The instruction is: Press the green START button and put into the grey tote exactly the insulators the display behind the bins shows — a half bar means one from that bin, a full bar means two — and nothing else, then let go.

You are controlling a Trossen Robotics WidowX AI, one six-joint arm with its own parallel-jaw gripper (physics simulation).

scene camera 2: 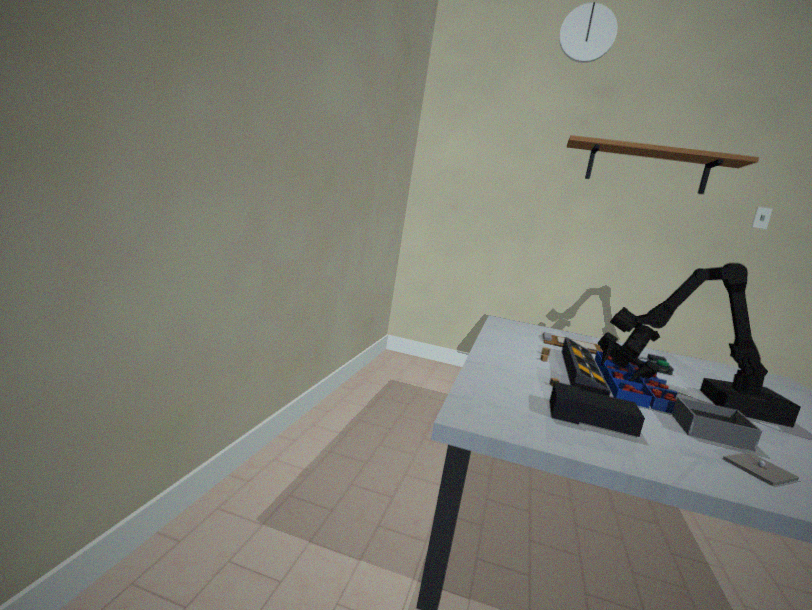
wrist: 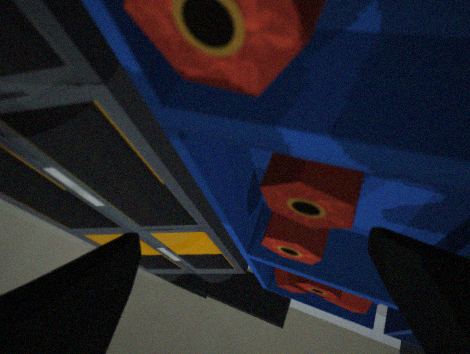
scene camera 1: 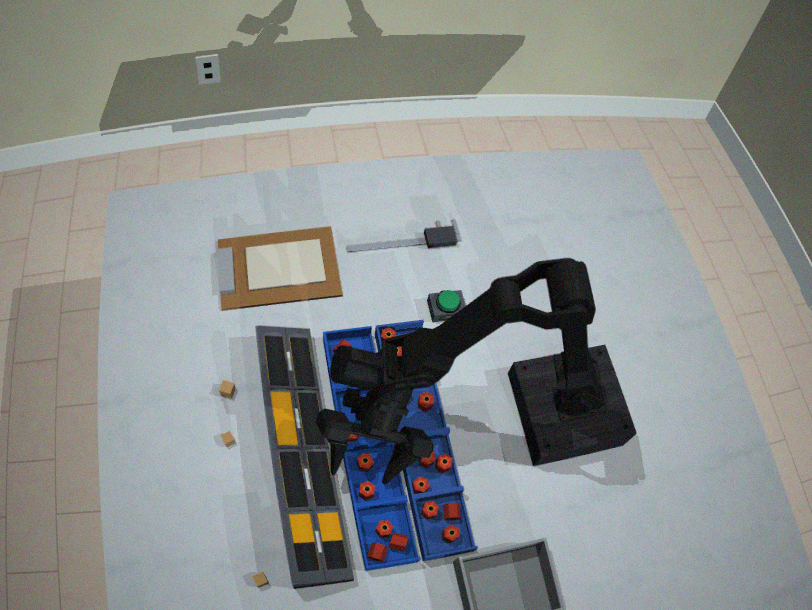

Scene:
gripper: scene camera 2; wrist 255,241; scene camera 1
same spot on gripper: (scene camera 1: 402,457) = (scene camera 2: 640,368)

